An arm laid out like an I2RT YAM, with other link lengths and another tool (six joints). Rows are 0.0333 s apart.
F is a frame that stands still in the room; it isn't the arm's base.
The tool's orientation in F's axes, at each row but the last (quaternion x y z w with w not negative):
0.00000 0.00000 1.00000 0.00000
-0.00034 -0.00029 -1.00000 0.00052
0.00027 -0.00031 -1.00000 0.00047
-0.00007 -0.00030 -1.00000 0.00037
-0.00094 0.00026 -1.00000 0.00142
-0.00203 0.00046 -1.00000 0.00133
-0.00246 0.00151 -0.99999 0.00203
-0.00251 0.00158 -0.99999 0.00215
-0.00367 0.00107 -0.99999 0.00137
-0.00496 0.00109 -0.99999 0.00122
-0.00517 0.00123 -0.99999 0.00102
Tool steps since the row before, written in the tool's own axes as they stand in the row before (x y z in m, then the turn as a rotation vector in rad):
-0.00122 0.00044 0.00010 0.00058 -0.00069 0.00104
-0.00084 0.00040 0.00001 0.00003 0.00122 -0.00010
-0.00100 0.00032 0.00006 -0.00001 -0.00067 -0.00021
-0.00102 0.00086 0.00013 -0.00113 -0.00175 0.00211
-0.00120 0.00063 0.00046 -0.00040 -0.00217 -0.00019
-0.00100 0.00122 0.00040 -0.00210 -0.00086 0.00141
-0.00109 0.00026 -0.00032 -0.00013 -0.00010 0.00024
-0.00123 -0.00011 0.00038 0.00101 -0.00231 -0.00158
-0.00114 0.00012 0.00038 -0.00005 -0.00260 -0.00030
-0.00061 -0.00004 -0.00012 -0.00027 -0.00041 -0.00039
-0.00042 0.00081 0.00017 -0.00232 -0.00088 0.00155
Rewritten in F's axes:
0.00122 -0.00044 0.00010 -0.00058 0.00069 0.00104
0.00084 -0.00040 0.00001 -0.00003 -0.00122 -0.00010
0.00100 -0.00032 0.00006 0.00001 0.00067 -0.00021
0.00102 -0.00086 0.00013 0.00113 0.00175 0.00211
0.00120 -0.00063 0.00046 0.00039 0.00217 -0.00019
0.00100 -0.00122 0.00039 0.00210 0.00086 0.00140
0.00109 -0.00025 -0.00033 0.00013 0.00010 0.00024
0.00123 0.00011 0.00037 -0.00103 0.00231 -0.00157
0.00114 -0.00012 0.00037 0.00004 0.00260 -0.00029
0.00061 0.00004 -0.00013 0.00027 0.00041 -0.00039
0.00042 -0.00081 0.00016 0.00233 0.00088 0.00153

